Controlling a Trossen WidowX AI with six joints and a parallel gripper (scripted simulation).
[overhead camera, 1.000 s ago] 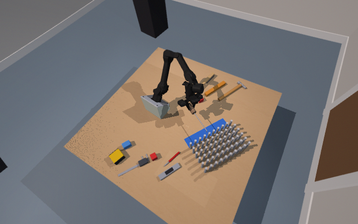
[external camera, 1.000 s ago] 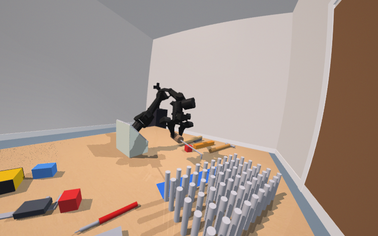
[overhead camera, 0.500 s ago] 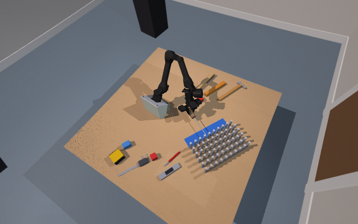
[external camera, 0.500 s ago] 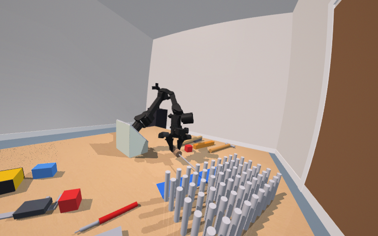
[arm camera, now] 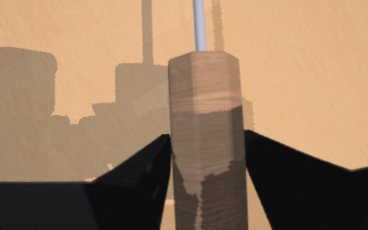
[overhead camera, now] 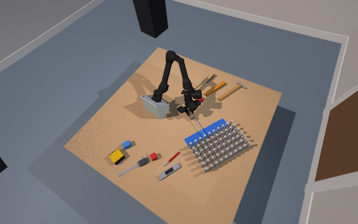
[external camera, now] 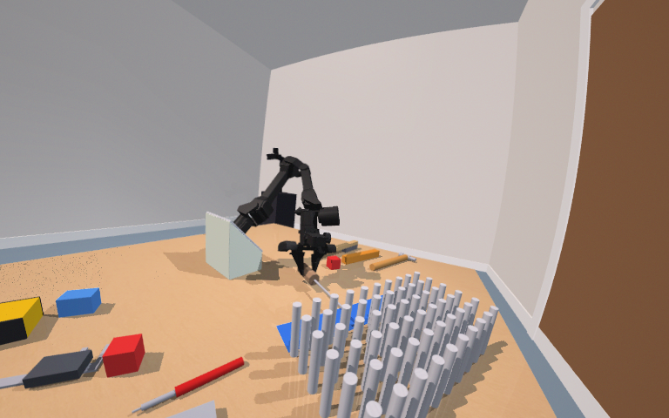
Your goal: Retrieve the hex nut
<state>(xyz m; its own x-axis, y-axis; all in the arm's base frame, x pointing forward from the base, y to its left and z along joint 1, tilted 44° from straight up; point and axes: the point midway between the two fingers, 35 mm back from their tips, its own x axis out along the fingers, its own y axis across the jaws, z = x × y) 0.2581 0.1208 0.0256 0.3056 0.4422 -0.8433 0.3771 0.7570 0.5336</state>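
Right now the blue taped strip is 18 cm ahead of my gripper tip, 4 cm to the right of it and 4 cm below it. Round my gripper tip: grey block 14 cm ahead, 44 cm to the right, 2 cm below; then red screwdriver 9 cm ahead, 39 cm to the right, 3 cm below; then orange block 1 cm ahead, 36 cm to the left, 2 cm below.
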